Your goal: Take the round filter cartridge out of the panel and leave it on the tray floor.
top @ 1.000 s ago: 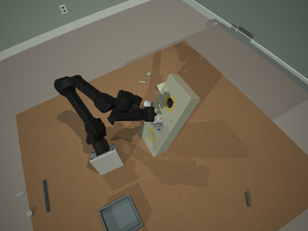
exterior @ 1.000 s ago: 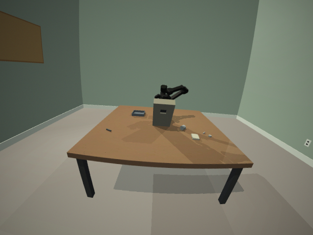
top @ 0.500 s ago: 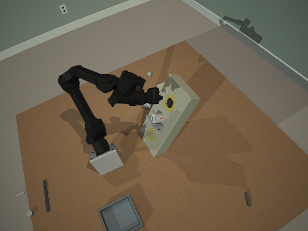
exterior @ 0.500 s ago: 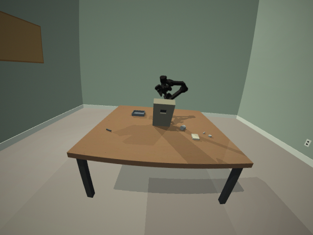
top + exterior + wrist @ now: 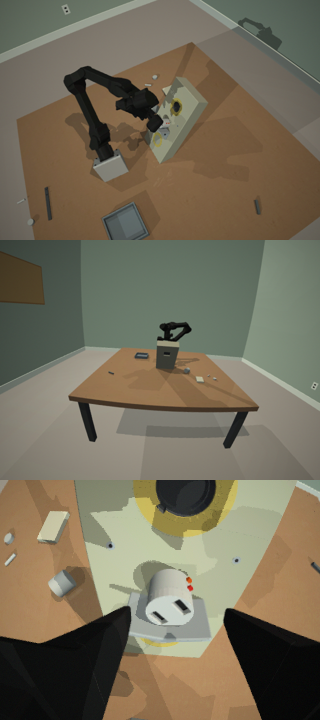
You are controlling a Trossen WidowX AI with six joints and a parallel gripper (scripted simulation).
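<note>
My gripper tip is 20 mm short of the round filter cartridge and 50 mm above it. The rest, counted from my gripper tip: beige service panel (60 mm ahead, 70 mm below); then cream block (200 mm ahead, 310 mm to the left, 210 mm below); then small grey bracket (10 mm ahead, 90 mm below).
</note>
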